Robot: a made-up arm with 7 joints.
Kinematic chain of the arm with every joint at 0, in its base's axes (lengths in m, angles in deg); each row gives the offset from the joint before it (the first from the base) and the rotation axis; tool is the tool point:
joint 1: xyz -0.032 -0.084 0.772 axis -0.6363 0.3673 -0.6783
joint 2: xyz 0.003 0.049 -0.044 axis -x
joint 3: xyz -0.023 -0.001 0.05 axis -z
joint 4: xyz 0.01 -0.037 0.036 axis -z
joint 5: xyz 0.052 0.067 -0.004 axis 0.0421 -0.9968 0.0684
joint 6: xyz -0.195 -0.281 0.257 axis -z
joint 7: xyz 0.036 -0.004 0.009 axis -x
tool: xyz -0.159 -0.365 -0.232
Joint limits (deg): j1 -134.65..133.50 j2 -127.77..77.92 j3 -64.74..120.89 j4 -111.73..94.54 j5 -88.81..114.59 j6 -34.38..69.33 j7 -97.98..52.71
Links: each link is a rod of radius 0.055 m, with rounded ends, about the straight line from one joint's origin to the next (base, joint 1, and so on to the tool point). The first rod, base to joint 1, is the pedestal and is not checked.
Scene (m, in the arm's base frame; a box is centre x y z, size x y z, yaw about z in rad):
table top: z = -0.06
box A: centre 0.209 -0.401 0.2 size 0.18 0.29 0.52 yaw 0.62
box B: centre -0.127 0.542 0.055 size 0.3 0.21 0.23 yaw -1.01
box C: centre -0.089 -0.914 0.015 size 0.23 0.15 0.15 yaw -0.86
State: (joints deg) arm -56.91 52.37 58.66 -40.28 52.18 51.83 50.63
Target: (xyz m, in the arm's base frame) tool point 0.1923 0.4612 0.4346
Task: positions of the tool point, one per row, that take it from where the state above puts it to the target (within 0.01 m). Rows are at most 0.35 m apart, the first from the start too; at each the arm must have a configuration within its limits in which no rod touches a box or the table.
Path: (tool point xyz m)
1: -0.3502 -0.4378 0.1814
2: -0.3089 -0.2323 0.1034
3: -0.3174 -0.0294 0.1160
4: -0.0566 0.0663 0.0869
5: 0.1382 0.2579 0.1994
6: 0.1924 0.4612 0.4346

